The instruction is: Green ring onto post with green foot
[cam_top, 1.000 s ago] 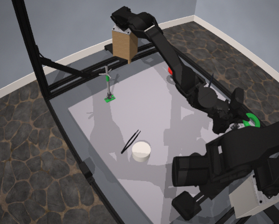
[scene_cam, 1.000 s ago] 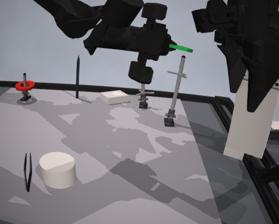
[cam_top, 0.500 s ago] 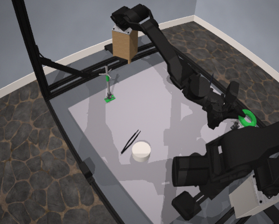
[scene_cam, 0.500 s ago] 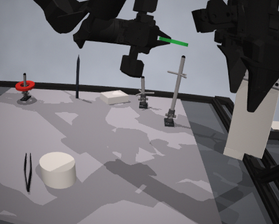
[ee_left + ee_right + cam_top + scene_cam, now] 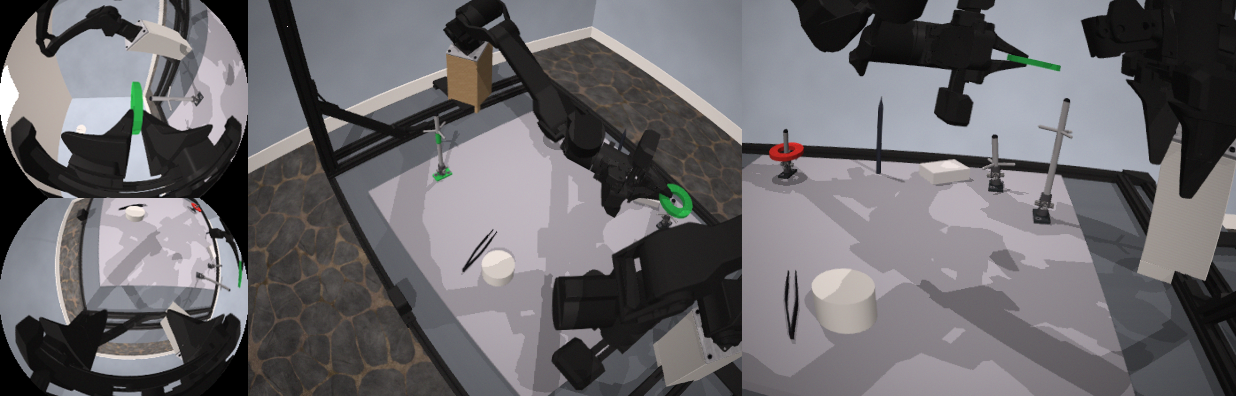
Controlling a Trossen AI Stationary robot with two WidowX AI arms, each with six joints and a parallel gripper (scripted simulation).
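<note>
The green ring is 3 cm ahead of my left hand, 4 cm to the right of it and 1 cm below it. Also, from my left hand: short grey post (16 cm ahead, 1 cm to the left, 18 cm below); dark stick (16 cm ahead, 22 cm to the left, 13 cm below); tall post (6 cm ahead, 8 cm to the right, 14 cm below).
Now: the green ring 260 mm ahead of my right hand, 130 mm to the left of it and 20 mm above it. Also, from my right hand: white block 410 mm ahead, 270 mm to the left, 200 mm below; then short grey post 400 mm ahead, 180 mm to the left, 150 mm below; then tall post 300 mm ahead, 110 mm below, 90 mm to the left.
</note>
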